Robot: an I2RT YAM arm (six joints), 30 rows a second.
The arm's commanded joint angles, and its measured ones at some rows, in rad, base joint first. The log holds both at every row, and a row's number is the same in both.
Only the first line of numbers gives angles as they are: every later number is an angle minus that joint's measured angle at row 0.
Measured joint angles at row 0:
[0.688 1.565 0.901 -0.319 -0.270 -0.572]
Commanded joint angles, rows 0 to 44:
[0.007 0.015 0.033 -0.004 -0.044 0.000]
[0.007 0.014 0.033 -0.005 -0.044 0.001]
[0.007 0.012 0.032 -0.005 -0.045 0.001]
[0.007 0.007 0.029 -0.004 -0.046 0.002]
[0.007 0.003 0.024 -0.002 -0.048 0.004]
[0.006 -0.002 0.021 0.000 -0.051 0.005]
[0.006 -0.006 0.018 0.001 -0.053 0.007]
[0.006 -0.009 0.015 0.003 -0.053 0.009]
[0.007 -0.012 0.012 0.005 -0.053 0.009]
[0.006 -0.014 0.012 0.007 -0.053 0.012]
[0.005 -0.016 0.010 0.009 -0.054 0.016]
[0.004 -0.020 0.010 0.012 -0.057 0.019]
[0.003 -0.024 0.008 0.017 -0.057 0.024]
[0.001 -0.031 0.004 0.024 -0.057 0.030]
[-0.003 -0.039 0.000 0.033 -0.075 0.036]
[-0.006 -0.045 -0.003 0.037 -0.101 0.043]
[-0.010 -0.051 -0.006 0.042 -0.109 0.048]
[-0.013 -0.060 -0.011 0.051 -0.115 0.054]
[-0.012 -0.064 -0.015 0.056 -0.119 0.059]
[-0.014 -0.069 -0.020 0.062 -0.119 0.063]
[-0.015 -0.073 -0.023 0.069 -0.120 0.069]
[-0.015 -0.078 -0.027 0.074 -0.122 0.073]
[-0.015 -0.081 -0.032 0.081 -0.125 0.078]
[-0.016 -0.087 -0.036 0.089 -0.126 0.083]
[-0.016 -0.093 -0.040 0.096 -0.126 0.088]
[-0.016 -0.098 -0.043 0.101 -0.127 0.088]
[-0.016 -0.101 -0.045 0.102 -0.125 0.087]
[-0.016 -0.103 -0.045 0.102 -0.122 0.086]
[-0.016 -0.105 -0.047 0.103 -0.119 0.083]
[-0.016 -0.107 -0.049 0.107 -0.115 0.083]
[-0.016 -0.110 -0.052 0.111 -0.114 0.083]
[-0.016 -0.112 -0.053 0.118 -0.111 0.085]
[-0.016 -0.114 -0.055 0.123 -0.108 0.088]
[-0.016 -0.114 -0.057 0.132 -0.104 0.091]
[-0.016 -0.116 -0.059 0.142 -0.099 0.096]
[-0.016 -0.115 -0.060 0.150 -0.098 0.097]
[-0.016 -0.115 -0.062 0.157 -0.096 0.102]
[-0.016 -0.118 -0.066 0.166 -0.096 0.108]
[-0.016 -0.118 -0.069 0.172 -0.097 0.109]
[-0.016 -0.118 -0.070 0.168 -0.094 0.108]
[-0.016 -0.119 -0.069 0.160 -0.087 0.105]
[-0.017 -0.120 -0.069 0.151 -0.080 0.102]
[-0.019 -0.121 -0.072 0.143 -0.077 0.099]
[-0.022 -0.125 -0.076 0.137 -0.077 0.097]
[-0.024 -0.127 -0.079 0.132 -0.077 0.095]
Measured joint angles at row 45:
[-0.026 -0.104 -0.064 0.123 -0.035 0.093]
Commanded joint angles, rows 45 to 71:
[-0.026 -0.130 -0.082 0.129 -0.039 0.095]
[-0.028 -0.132 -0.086 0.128 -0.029 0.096]
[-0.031 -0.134 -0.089 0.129 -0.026 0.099]
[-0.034 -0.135 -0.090 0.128 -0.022 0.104]
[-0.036 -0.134 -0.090 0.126 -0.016 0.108]
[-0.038 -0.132 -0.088 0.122 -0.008 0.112]
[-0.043 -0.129 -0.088 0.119 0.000 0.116]
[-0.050 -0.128 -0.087 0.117 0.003 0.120]
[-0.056 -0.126 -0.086 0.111 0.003 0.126]
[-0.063 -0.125 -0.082 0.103 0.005 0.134]
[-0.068 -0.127 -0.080 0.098 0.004 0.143]
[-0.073 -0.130 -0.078 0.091 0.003 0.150]
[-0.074 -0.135 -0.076 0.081 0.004 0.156]
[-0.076 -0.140 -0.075 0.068 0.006 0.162]
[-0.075 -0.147 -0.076 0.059 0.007 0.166]
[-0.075 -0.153 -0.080 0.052 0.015 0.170]
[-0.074 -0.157 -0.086 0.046 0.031 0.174]
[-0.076 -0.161 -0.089 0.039 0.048 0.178]
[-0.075 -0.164 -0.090 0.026 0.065 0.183]
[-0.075 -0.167 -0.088 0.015 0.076 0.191]
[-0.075 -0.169 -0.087 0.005 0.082 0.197]
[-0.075 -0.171 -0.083 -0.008 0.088 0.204]
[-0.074 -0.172 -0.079 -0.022 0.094 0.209]
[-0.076 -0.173 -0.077 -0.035 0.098 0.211]
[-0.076 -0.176 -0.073 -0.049 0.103 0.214]
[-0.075 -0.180 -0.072 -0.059 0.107 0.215]
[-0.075 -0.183 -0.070 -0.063 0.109 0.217]
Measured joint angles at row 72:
[-0.073 -0.161 -0.080 -0.009 0.085 0.194]
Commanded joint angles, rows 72 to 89:
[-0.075 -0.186 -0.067 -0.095 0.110 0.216]
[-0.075 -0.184 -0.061 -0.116 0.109 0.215]
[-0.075 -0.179 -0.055 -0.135 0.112 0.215]
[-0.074 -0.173 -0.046 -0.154 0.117 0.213]
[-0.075 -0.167 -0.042 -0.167 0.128 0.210]
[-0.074 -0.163 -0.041 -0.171 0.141 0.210]
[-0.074 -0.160 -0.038 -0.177 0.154 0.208]
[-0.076 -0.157 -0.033 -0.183 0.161 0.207]
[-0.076 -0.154 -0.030 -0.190 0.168 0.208]
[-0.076 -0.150 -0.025 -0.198 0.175 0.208]
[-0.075 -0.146 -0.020 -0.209 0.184 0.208]
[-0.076 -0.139 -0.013 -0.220 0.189 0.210]
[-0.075 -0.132 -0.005 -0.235 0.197 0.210]
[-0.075 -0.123 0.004 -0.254 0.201 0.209]
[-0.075 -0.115 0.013 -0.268 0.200 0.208]
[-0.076 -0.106 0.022 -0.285 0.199 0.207]
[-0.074 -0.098 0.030 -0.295 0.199 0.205]
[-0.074 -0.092 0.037 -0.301 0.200 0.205]
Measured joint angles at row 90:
[-0.073 -0.109 0.002 -0.234 0.185 0.205]
